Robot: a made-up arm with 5 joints.
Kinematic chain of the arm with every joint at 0, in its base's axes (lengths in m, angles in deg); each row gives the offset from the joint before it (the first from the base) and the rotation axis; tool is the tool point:
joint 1: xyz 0 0 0.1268 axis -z
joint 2: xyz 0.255 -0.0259 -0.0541 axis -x
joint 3: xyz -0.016 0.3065 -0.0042 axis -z
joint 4: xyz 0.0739 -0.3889 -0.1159 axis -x
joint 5: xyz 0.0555 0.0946 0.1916 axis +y
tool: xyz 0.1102 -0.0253 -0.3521
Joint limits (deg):
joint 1: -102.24..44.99
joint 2: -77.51..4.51
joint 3: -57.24..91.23
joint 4: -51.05..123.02
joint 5: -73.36..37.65
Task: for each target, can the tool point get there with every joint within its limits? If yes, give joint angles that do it. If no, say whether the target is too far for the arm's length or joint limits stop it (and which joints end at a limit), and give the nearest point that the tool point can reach.
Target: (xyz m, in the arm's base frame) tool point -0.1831 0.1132 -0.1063
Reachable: yes | joints -81.08 -61.94 59.41 -1.07 1.59
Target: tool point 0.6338 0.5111 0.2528
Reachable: yes | joints -27.09 -63.10 -25.33 29.71 -54.07
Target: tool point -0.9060 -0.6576 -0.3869
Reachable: no: joint limits stop it (at a limit: joint 3, joint 5) | nearest point -0.3435 -0.2493 -0.1103 | short by 0.748 m
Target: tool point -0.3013 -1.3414 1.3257
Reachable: no: too far | nearest point 0.5709 -0.5570 0.6176 | short by 1.370 m
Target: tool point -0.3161 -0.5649 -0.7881
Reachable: no: joint limits stop it (at a limit: joint 1, joint 2, joint 3) | nearest point -0.2111 -0.2749 -0.2242 | short by 0.643 m
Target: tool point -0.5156 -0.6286 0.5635
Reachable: no: joint limits stop it (at a limit: joint 3, joint 5) | nearest point -0.2490 -0.3036 0.3213 | short by 0.485 m
